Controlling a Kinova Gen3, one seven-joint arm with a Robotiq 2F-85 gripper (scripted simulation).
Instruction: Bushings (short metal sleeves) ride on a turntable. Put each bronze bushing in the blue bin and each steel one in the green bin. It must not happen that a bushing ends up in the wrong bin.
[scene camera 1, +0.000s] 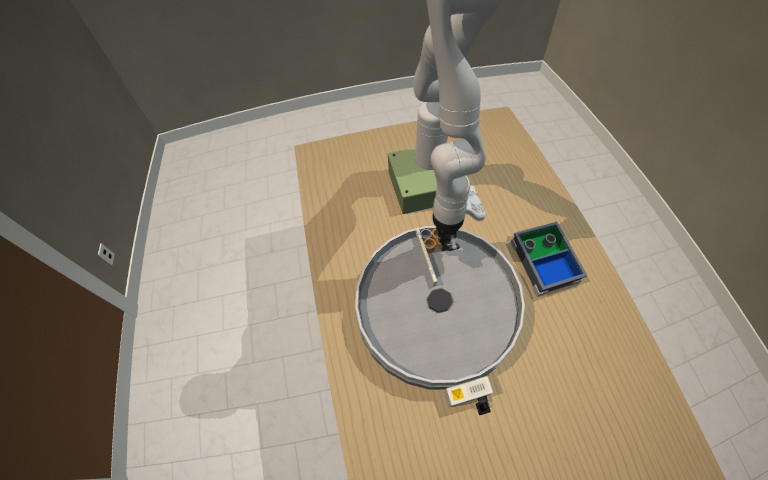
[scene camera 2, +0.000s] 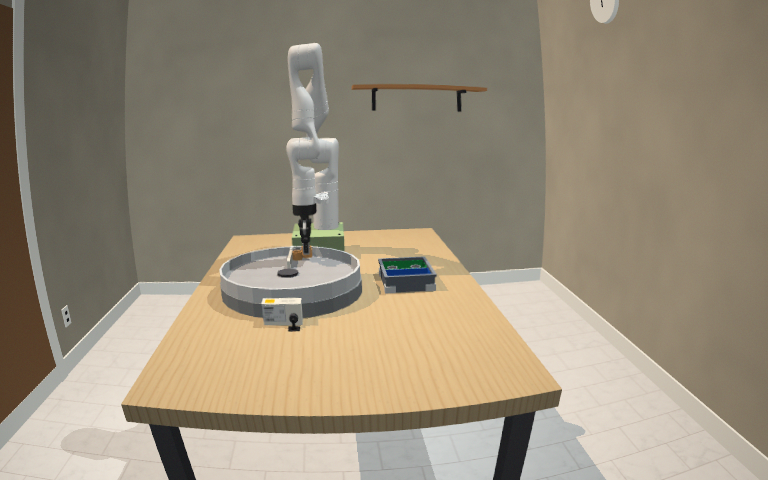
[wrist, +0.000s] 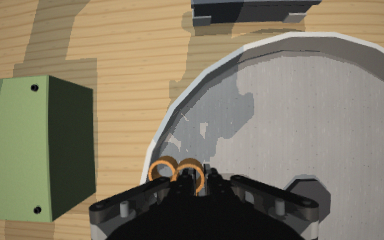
Scene:
The gripper (wrist: 199, 172): 0.18 m from the lens. A grey turntable (wrist: 297, 120) is 0.23 m from the lens.

